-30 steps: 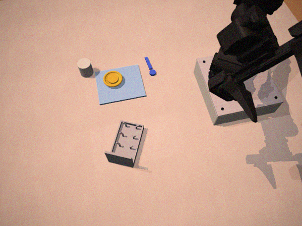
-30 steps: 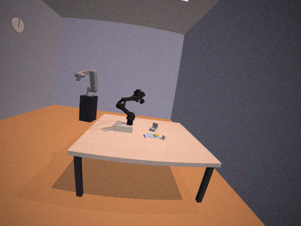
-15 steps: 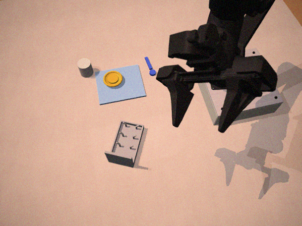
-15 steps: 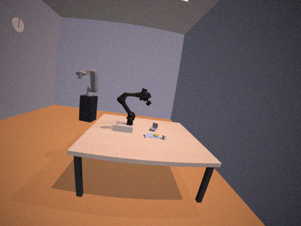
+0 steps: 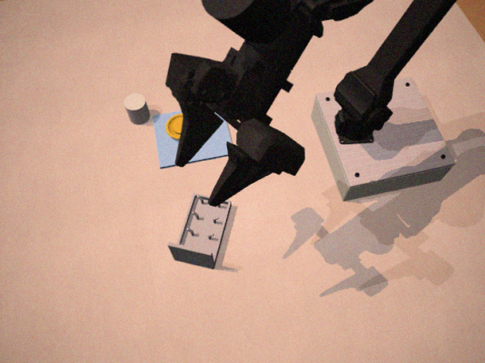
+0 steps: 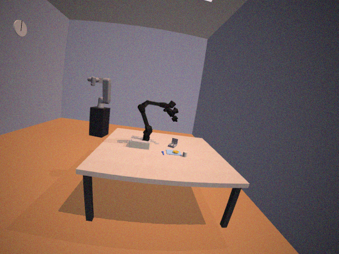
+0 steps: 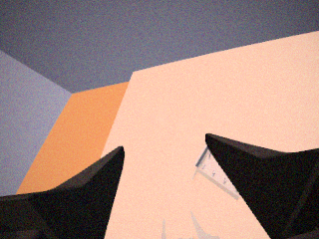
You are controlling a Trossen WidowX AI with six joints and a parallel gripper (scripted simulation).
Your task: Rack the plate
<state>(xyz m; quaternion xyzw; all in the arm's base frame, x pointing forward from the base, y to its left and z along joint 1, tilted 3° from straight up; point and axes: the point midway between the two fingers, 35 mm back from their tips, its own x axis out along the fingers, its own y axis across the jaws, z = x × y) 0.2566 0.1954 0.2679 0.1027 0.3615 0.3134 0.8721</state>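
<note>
My gripper tip is now 6 cm short of the yellow plate, 29 cm to the left of it and 29 cm above it. Also, from my gripper tip: grey dish rack: 1 cm ahead, 6 cm to the right, 28 cm below; light blue mat: 4 cm ahead, 28 cm to the right, 30 cm below; blue spoon: 7 cm behind, 34 cm to the right, 30 cm below.
</note>
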